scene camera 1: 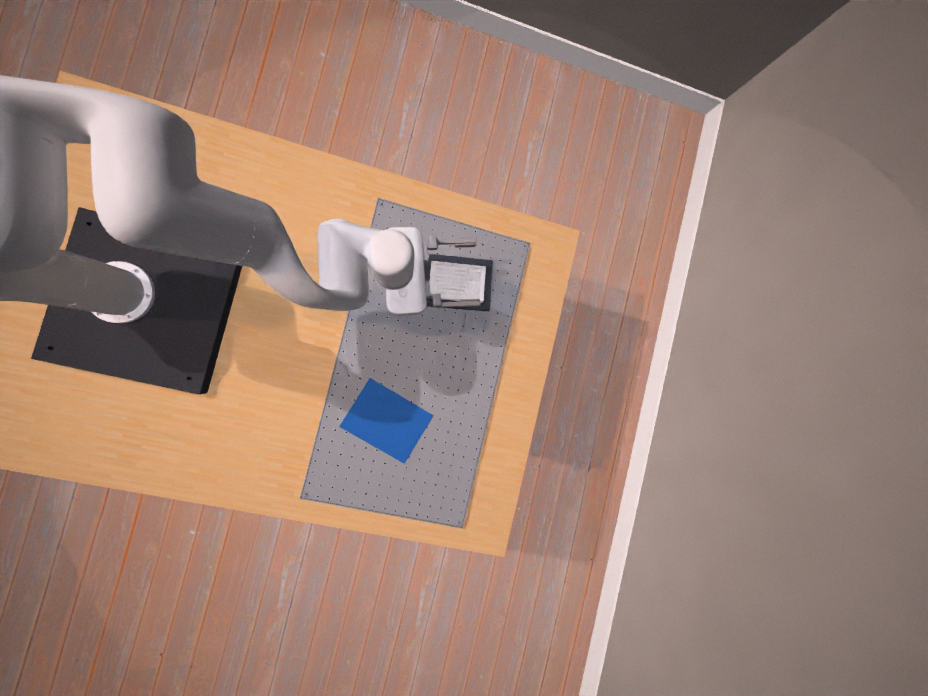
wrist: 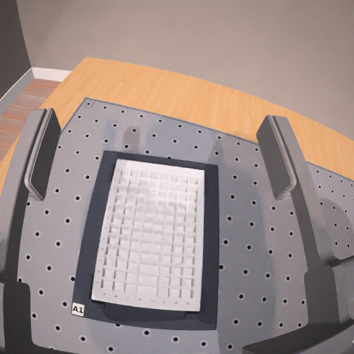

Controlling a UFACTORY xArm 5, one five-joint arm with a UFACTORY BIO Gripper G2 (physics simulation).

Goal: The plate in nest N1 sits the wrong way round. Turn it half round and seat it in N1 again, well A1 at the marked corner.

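The white well plate (scene camera 1: pixel 453 280) (wrist: pixel 150 235) lies in the dark nest N1 (scene camera 1: pixel 488 284) (wrist: pixel 210 250) and looks level, with a strip of the nest showing around it. Small marks run along its lower and left edges in the wrist view, meeting at the corner beside the nest's A1 tag (wrist: pixel 78 309). The single characters are too small to read. My gripper (scene camera 1: pixel 476 272) (wrist: pixel 160 156) is open and empty above the plate. Its fingers stand apart, one off each long side of the plate, without touching it. In the scene view the arm hides the nest's left edge.
The nest stands on a grey perforated board (scene camera 1: pixel 419 486) (wrist: pixel 47 227) on the wooden table (scene camera 1: pixel 543 254) (wrist: pixel 150 85). A flat blue rectangle (scene camera 1: pixel 386 421) lies on the board, away from the nest. The arm's black base plate (scene camera 1: pixel 179 329) is at the left.
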